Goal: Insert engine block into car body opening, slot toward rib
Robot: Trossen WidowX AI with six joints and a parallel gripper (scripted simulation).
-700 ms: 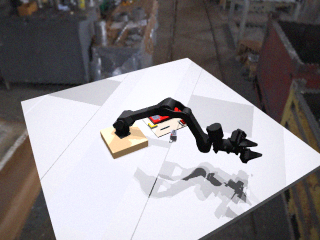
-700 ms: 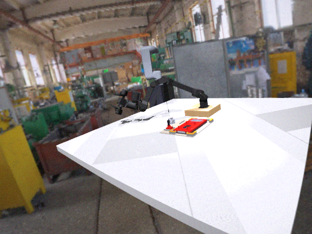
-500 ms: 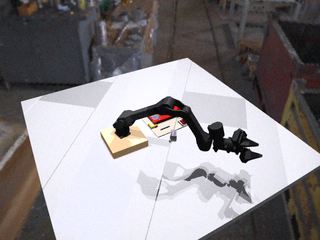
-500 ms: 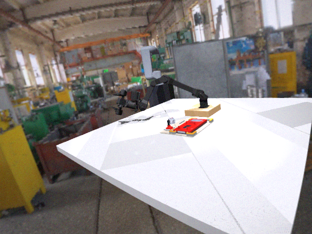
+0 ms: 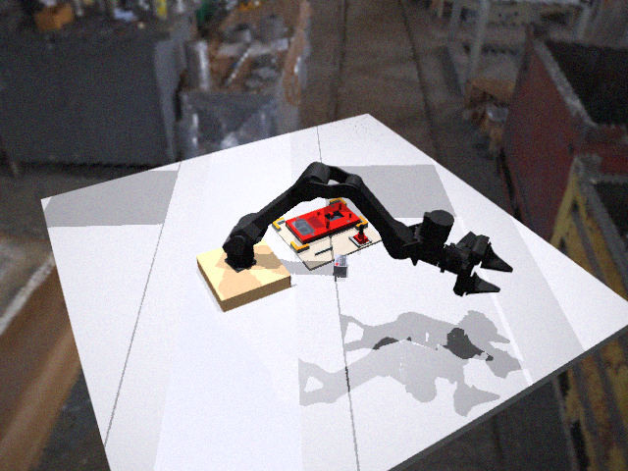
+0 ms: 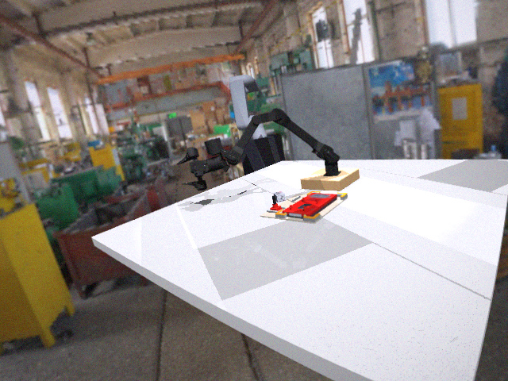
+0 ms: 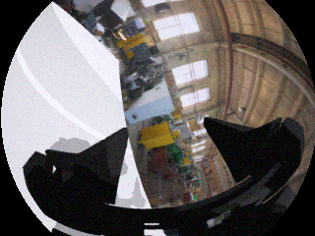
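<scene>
The grey engine block is 400 mm to the left of my gripper tip, 150 mm below it and 130 mm behind it. From my gripper tip the other things lie so: black upright peg 450 mm to the left, 130 mm below, 10 mm behind.
</scene>
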